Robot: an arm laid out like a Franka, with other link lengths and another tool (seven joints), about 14 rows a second.
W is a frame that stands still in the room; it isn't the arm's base.
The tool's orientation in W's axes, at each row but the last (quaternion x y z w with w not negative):
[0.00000, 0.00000, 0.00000, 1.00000]
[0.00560, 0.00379, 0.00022, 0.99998]
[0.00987, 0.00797, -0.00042, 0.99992]
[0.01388, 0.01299, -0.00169, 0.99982]
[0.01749, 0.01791, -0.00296, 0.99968]
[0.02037, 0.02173, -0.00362, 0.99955]
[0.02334, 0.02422, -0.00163, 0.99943]
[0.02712, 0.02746, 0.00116, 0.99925]
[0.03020, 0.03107, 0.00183, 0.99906]
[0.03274, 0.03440, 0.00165, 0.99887]
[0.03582, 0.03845, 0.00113, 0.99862]
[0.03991, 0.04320, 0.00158, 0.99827]
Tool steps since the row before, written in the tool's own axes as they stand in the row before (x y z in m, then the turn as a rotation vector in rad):
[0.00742, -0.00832, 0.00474, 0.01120, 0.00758, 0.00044]
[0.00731, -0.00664, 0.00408, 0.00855, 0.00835, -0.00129]
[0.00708, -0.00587, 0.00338, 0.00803, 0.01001, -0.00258]
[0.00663, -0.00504, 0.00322, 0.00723, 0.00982, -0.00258]
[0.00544, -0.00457, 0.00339, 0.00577, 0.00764, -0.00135]
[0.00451, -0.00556, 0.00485, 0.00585, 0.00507, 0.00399]
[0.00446, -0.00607, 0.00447, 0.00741, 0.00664, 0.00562]
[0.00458, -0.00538, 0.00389, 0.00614, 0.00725, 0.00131]
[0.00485, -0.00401, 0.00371, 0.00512, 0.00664, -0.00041]
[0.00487, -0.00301, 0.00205, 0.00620, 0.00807, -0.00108]
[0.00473, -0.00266, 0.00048, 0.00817, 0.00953, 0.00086]
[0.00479, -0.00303, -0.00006, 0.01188, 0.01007, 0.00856]
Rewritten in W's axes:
[0.00742, -0.00832, 0.00474, 0.01120, 0.00758, 0.00044]
[0.00734, -0.00668, 0.00395, 0.00854, 0.00837, -0.00126]
[0.00713, -0.00594, 0.00315, 0.00800, 0.01005, -0.00251]
[0.00669, -0.00515, 0.00291, 0.00720, 0.00987, -0.00249]
[0.00553, -0.00471, 0.00303, 0.00577, 0.00765, -0.00129]
[0.00467, -0.00578, 0.00442, 0.00606, 0.00487, 0.00393]
[0.00464, -0.00628, 0.00396, 0.00770, 0.00635, 0.00556]
[0.00479, -0.00557, 0.00334, 0.00620, 0.00719, 0.00136]
[0.00508, -0.00420, 0.00315, 0.00507, 0.00668, -0.00032]
[0.00500, -0.00311, 0.00151, 0.00610, 0.00816, -0.00097]
[0.00475, -0.00266, -0.00008, 0.00822, 0.00949, 0.00091]
[0.00477, -0.00298, -0.00071, 0.01258, 0.00944, 0.00828]

